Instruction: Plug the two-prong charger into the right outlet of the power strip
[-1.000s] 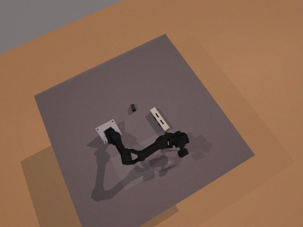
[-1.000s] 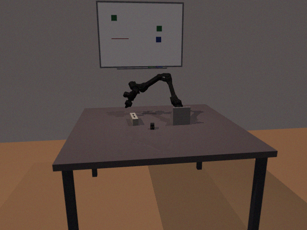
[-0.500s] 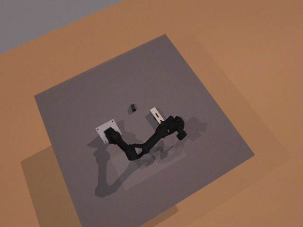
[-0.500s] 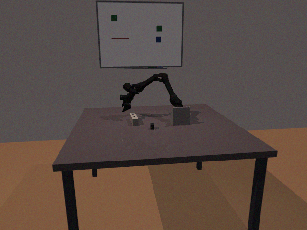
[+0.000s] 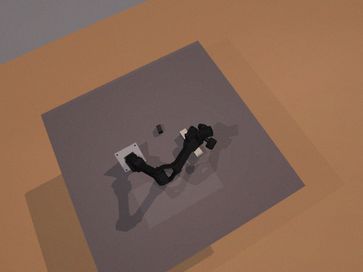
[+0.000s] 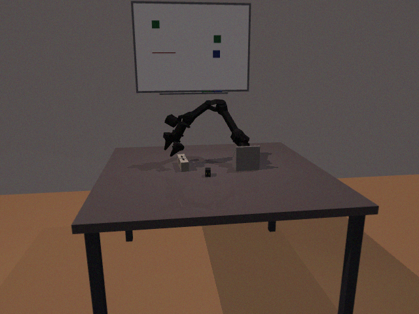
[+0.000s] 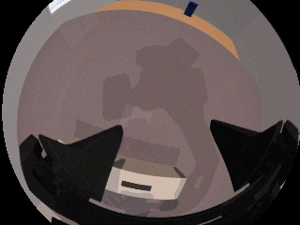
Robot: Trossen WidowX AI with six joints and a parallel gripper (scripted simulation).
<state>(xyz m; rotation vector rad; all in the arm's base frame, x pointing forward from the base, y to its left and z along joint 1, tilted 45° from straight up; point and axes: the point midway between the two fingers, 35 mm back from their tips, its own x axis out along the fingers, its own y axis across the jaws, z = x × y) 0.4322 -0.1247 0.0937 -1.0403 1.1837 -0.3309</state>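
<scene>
Right now the two-prong charger is 190 mm behind my gripper tip, 270 mm to the left of it and 60 mm below it.
</scene>
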